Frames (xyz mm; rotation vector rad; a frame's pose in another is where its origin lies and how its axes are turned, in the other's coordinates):
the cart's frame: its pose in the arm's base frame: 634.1 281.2 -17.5 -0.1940 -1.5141 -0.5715
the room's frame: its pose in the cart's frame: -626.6 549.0 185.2 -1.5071 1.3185 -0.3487
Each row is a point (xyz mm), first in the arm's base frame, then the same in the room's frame.
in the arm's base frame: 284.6 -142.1 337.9
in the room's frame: 1241.6 -710.7 349.7
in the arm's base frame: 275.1 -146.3 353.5
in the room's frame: 1248.2 -726.6 357.0
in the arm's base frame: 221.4 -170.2 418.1
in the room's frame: 1282.9 -803.7 379.1
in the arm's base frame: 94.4 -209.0 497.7
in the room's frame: 1338.6 -947.9 371.7
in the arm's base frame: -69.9 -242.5 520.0
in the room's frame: 1384.6 -1092.3 296.4
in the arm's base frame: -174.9 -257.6 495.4
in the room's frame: 1403.0 -1164.0 216.6
